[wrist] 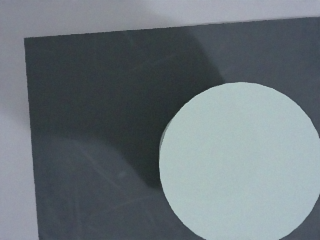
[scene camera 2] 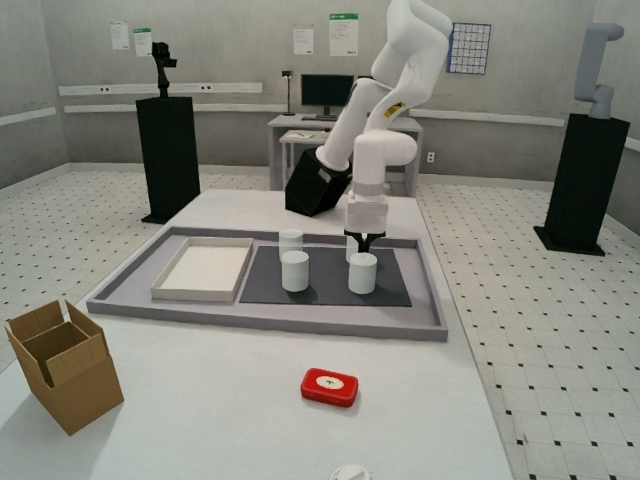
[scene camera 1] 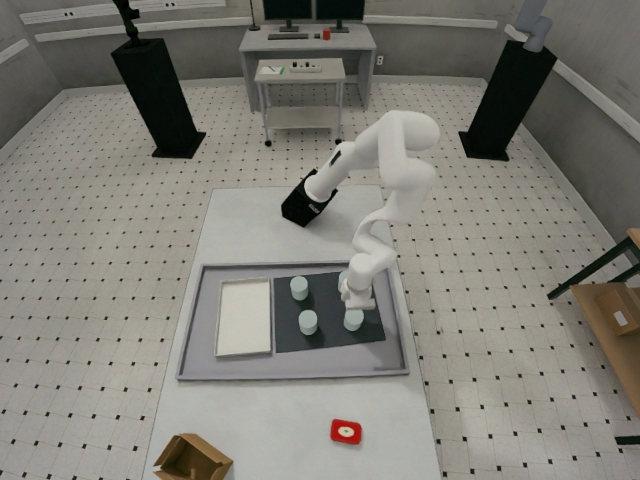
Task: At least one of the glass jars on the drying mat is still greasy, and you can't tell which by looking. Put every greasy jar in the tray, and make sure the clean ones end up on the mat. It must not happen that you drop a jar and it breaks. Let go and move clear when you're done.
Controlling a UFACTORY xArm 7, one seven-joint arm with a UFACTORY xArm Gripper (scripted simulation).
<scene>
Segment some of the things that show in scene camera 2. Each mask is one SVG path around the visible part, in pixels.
My gripper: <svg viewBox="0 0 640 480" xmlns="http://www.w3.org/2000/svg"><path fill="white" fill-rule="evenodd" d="M350 190L346 203L344 235L352 236L358 242L358 253L369 253L371 242L376 238L386 236L387 215L348 213L348 199L355 199L355 193Z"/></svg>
A white tray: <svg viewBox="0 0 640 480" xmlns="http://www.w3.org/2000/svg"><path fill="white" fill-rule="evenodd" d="M150 288L152 299L233 302L253 250L253 238L188 237Z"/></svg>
A red tin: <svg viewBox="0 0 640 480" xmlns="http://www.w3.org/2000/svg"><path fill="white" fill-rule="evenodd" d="M306 372L300 386L303 398L342 408L349 408L353 405L359 387L359 381L356 377L318 368L310 368Z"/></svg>
</scene>
